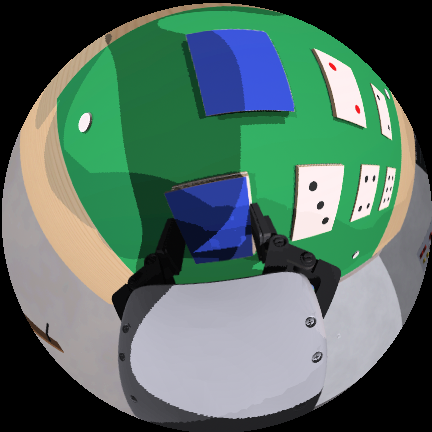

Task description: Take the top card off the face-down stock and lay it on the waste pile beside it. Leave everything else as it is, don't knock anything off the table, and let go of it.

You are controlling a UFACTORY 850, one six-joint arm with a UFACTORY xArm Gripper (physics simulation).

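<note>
A blue-backed card (220,225) is between the two black fingers of my gripper (214,223), which is shut on its side edges. The card lies flat, face down, over the waste pile, whose pale edge (249,186) shows along the card's right and far sides. The card hides the rest of the pile, and any small gap between them cannot be told. The face-down stock (245,72) is a blue-backed stack farther away on the green mat, apart from my gripper.
Face-up cards lie to the right: a three-dot card (319,197), a four-dot card (365,192), a many-dot card (388,189), a red two-dot card (345,90) and a narrow-looking one (382,112). A white disc (85,122) is at the left. The green mat (165,145) lies on a wooden table (42,185).
</note>
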